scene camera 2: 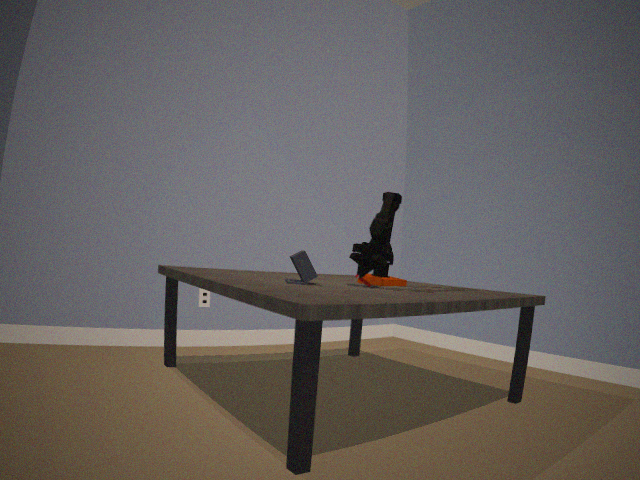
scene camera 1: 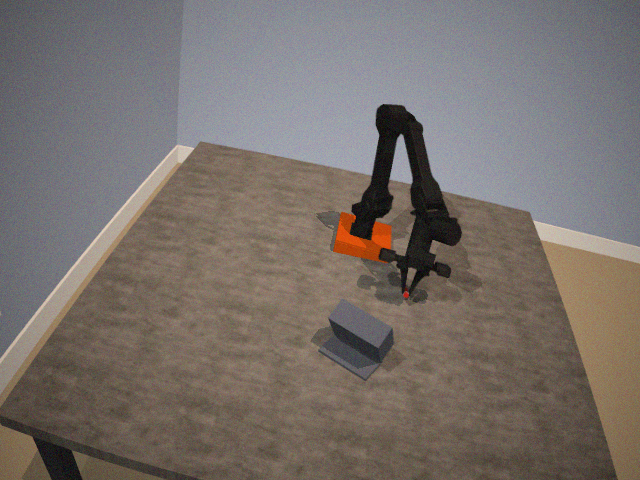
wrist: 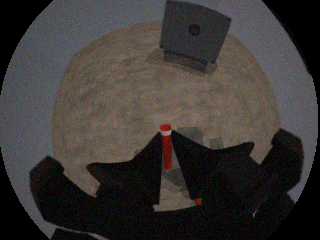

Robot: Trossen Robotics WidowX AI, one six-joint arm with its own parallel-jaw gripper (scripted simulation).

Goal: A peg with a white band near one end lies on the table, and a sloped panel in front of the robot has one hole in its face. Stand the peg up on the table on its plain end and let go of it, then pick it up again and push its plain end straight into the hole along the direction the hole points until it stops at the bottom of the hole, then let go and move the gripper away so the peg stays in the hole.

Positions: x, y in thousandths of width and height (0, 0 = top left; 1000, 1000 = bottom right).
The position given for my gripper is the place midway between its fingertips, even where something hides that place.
Scene:
my gripper: scene camera 2 560, 578; scene camera 1 634, 614; wrist 517, 560

